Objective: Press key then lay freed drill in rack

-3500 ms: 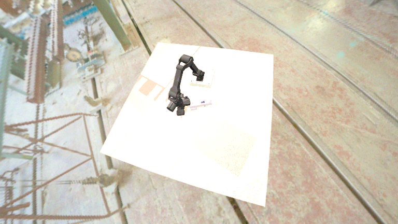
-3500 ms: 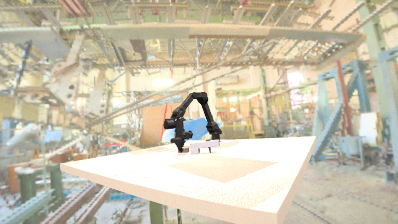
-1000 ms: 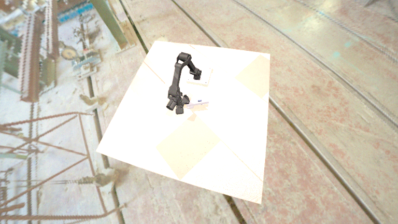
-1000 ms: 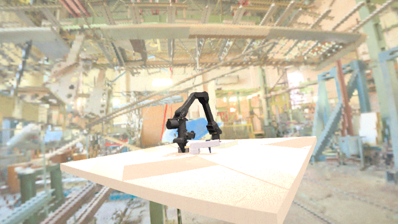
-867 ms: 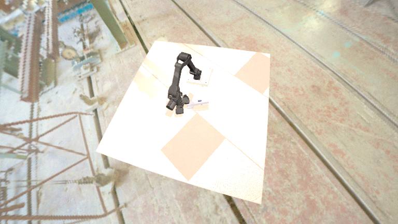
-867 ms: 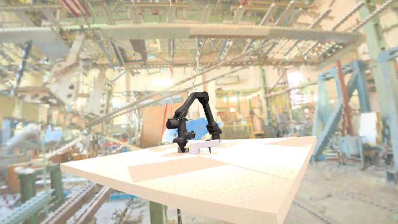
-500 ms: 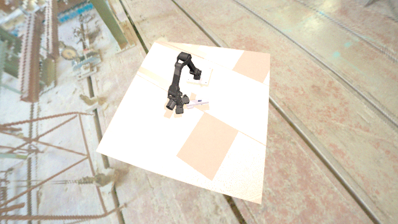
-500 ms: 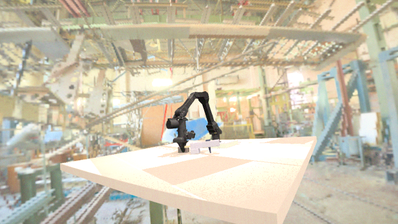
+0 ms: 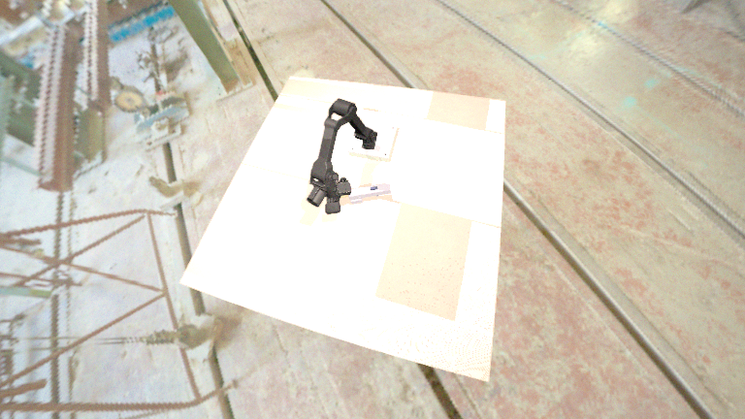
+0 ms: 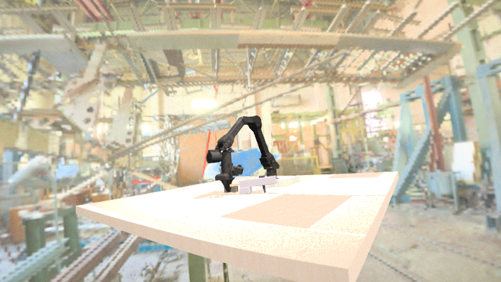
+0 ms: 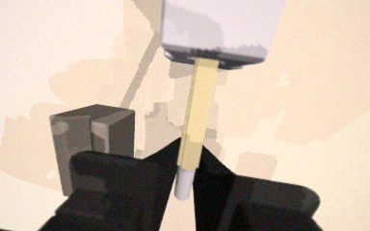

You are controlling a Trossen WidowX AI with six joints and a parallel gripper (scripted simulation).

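My gripper tip is now 7 cm past the rack, 4 cm to the left of it and 1 cm below it. The rest, counted from my gripper tip: housing (4 cm behind, 15 cm to the left, 4 cm above).
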